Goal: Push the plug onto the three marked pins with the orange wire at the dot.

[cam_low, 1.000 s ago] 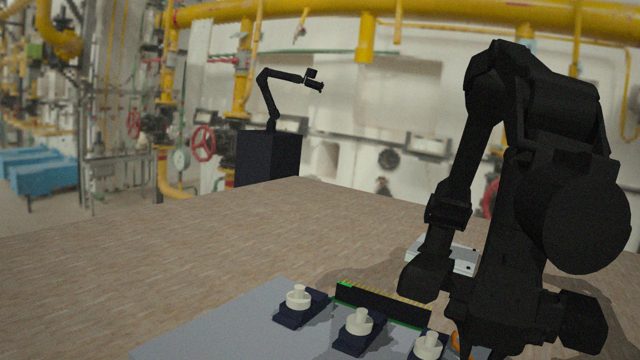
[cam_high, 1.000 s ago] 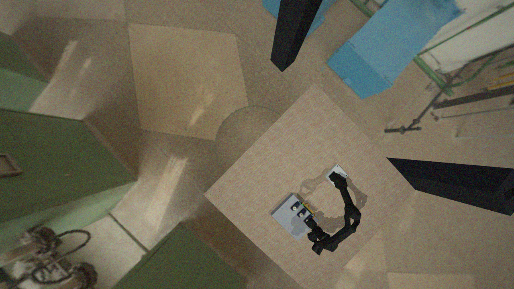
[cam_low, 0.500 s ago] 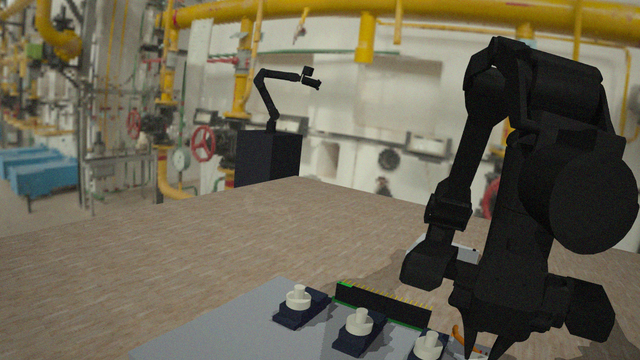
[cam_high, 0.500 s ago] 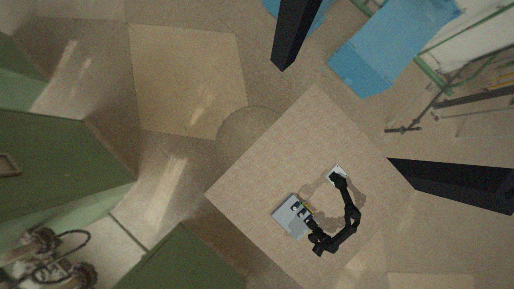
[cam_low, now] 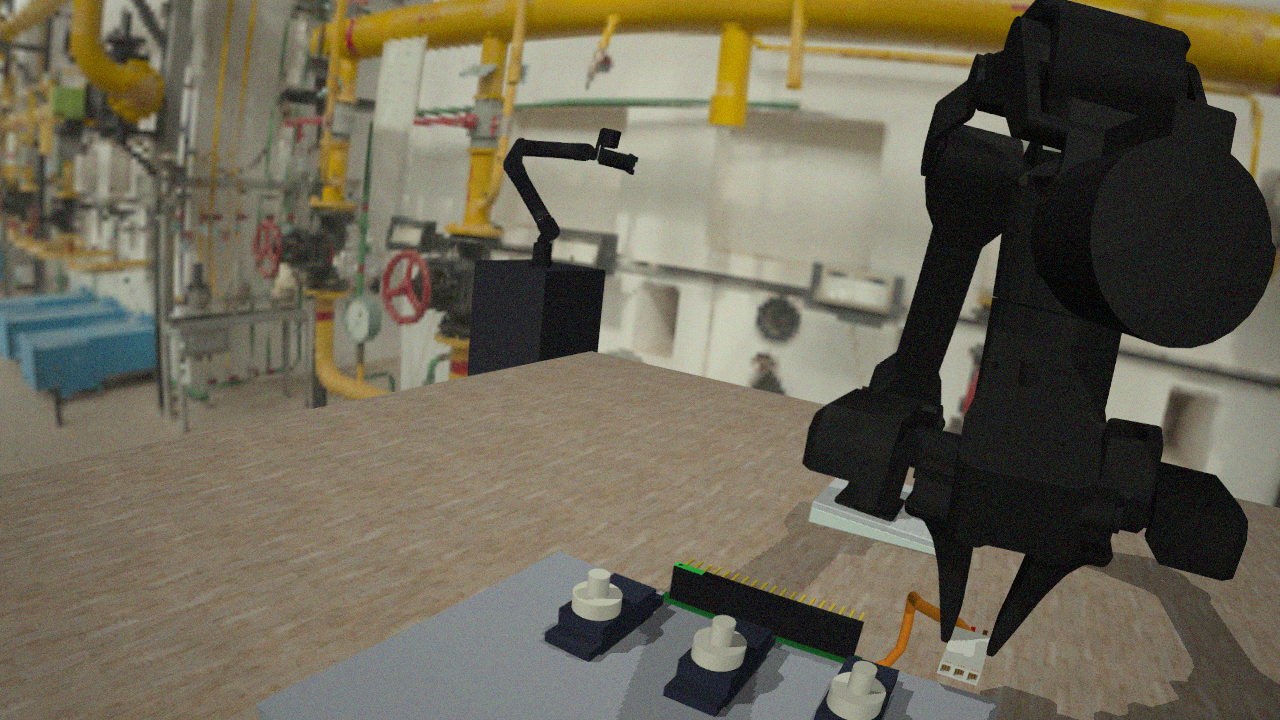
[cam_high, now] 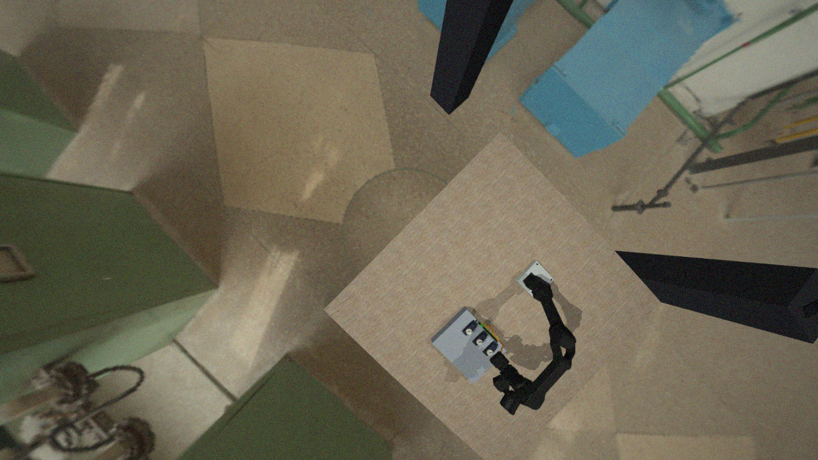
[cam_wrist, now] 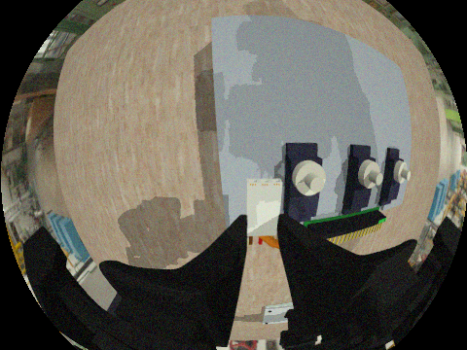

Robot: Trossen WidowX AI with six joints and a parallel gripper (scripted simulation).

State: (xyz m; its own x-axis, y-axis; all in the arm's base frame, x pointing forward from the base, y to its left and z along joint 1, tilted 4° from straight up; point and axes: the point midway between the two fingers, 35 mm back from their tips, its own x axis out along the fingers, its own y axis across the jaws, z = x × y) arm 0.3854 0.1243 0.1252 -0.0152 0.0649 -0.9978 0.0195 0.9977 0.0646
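Right now my gripper tip is 12 cm to the left of the black pin strip, 5 cm past it and 5 cm above it. The rest, counted from my gripper tip: grey holder plate (12 cm to the right, 11 cm ahead, 8 cm below); green band (17 cm to the right, 5 cm behind, 3 cm below).
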